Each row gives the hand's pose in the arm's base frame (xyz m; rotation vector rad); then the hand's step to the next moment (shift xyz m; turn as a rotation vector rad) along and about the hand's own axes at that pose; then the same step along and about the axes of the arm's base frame.
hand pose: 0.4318 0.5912 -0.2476 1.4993 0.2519 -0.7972
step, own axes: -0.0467 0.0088 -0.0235 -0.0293 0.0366 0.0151
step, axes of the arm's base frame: -0.0212 0.0357 0.0330 -0.0040 -0.0095 0.0482
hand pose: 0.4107 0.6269 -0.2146 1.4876 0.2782 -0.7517
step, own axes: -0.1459 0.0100 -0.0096 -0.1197 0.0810 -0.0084
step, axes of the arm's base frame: -0.1005 0.0491 0.0947 -0.0384 0.0343 0.1353
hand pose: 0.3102 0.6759 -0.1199 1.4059 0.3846 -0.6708
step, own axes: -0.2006 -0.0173 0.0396 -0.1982 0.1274 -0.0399
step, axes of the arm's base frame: -0.1689 0.0010 0.1165 -0.0642 0.0821 0.2150
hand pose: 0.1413 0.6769 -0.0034 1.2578 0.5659 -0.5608
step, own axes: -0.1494 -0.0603 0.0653 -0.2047 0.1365 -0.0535
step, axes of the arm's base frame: -0.1449 -0.0645 0.0712 -0.0640 0.0978 0.2230
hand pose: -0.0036 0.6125 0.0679 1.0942 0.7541 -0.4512
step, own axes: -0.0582 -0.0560 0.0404 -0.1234 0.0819 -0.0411
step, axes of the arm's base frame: -0.0635 -0.0616 0.0182 -0.0417 0.0669 0.1319
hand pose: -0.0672 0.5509 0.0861 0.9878 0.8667 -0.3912
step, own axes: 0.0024 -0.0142 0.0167 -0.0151 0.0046 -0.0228
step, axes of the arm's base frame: -0.0001 -0.0214 -0.0055 -0.0167 0.0205 0.0084
